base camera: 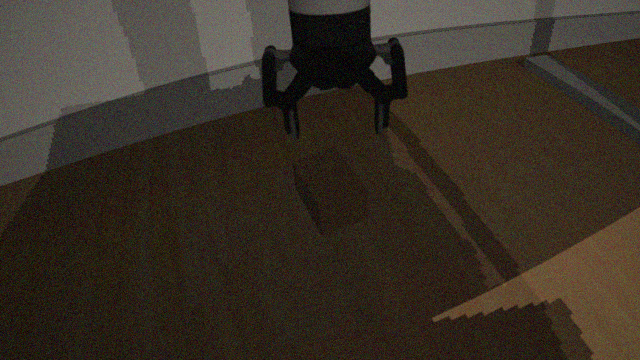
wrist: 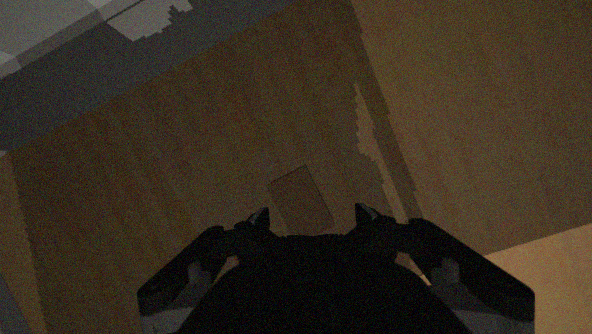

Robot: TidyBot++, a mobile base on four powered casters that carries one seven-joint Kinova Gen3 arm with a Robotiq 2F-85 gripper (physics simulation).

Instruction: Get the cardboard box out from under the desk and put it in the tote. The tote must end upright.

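Places are measured from the arm's base along level axes (x ahead, y left, z up), in metres.
Pixels of known places: gripper, fingertip midpoint: [base camera: 337, 132] [wrist: 311, 214].
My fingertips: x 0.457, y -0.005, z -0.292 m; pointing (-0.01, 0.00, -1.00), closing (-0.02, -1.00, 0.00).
Observation:
Behind a point stands the place of what it marks.
The cardboard box [base camera: 335, 192] @(x 0.417, y 0.002, z -0.346 m) [wrist: 302, 200] @(x 0.456, y 0.006, z -0.346 m) is a dark brown block lying on the shaded wood floor, hard to make out against it. In the wrist view its near end is hidden behind the gripper body. My gripper [base camera: 337, 134] @(x 0.457, y -0.005, z -0.292 m) [wrist: 311, 214] @(x 0.457, y -0.005, z -0.292 m) is open and empty, its two fingers wide apart and pointing down. It hangs above the floor, apart from the box; in the base camera view its fingertips show just above the box's far end. The tote does not show in either view.
A pale wall with a grey baseboard [base camera: 165, 117] @(x 0.652, y 0.289, z -0.364 m) [wrist: 150, 75] @(x 0.669, y 0.238, z -0.391 m) runs behind the box. A grey bar [base camera: 585, 90] lies along the floor at the far right. The wood floor [base camera: 605, 260] @(x 0.315, y -0.324, z -0.396 m) is brightly lit at the lower right, with shadow edges across it.

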